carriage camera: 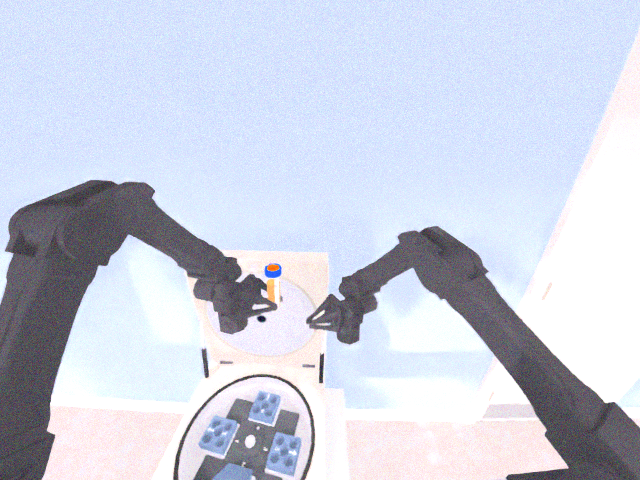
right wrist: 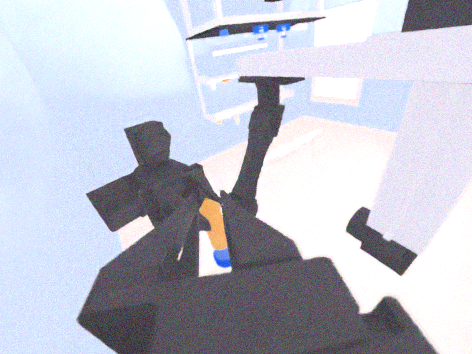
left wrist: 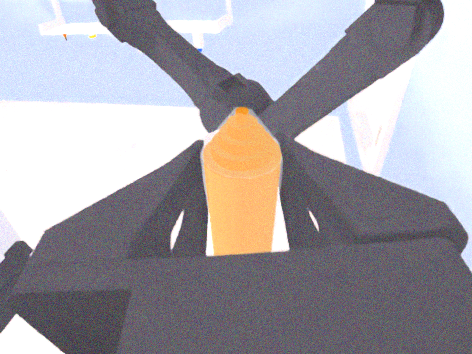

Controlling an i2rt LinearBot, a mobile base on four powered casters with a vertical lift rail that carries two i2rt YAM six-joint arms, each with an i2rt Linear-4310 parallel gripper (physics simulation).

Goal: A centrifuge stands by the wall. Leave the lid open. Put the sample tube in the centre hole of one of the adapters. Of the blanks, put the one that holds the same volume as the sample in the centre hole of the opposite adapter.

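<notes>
A tube with orange contents and a blue cap with an orange top stands upright in my left gripper, which is shut on it, in front of the open centrifuge lid. Whether it is the sample or a blank I cannot tell. My right gripper is shut and empty, a little right of the tube. Below lies the open bowl with blue adapters at the back, left, right and front. The front one is cut off; no tube shows in the others.
The dark rotor carries the adapters. A white shelf rack stands far off, with blue-capped tubes at its upper board. Orange and yellow tips show under a white shelf in the left wrist view. A pale wall is behind the lid.
</notes>
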